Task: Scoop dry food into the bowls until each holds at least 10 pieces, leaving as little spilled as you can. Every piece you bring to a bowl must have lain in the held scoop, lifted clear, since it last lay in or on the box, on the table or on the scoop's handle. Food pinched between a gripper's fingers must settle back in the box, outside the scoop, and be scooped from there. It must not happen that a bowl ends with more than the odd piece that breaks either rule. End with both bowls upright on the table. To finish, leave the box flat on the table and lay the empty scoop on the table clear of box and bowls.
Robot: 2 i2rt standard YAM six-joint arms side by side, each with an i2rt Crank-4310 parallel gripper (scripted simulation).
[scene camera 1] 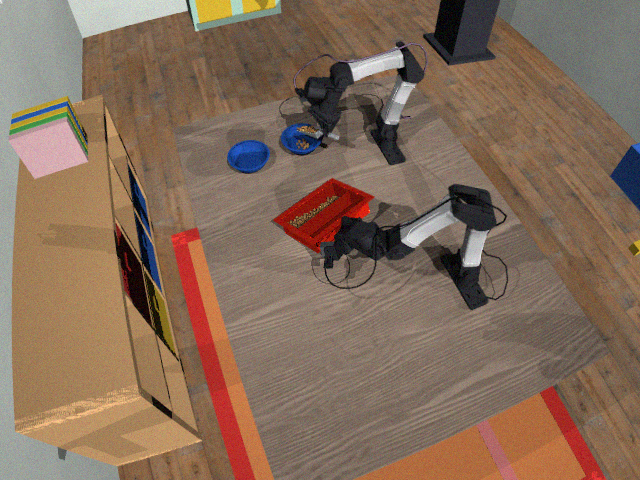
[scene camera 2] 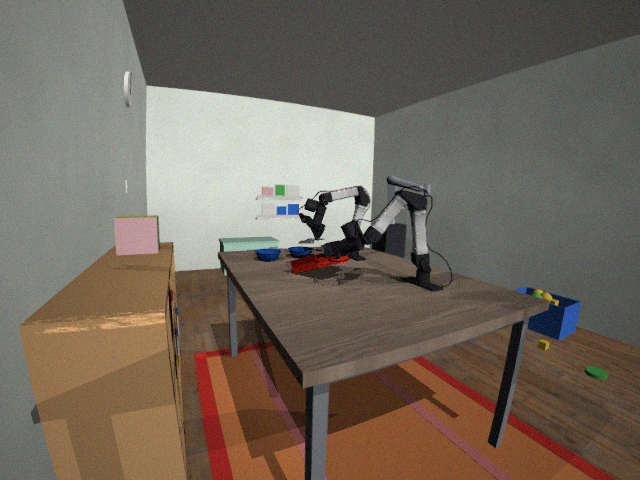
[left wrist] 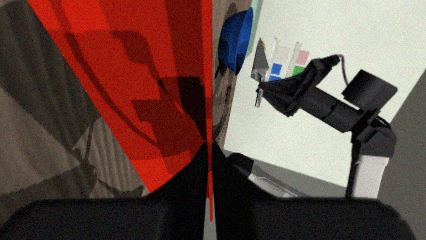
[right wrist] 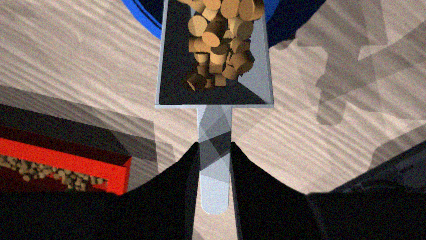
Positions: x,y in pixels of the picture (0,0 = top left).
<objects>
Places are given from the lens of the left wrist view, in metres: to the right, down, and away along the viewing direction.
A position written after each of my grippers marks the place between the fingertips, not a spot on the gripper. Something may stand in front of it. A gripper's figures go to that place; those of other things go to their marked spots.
my left gripper (left wrist: 210,145): 0.00, 0.02, 0.14
my right gripper (left wrist: 257,86): 0.10, -0.07, 0.50
red box (left wrist: 150,76): -0.03, -0.02, 0.10
blue bowl (left wrist: 235,35): 0.05, -0.19, 0.49
The marked spots on the red box and the blue bowl are 0.43 m apart.
</objects>
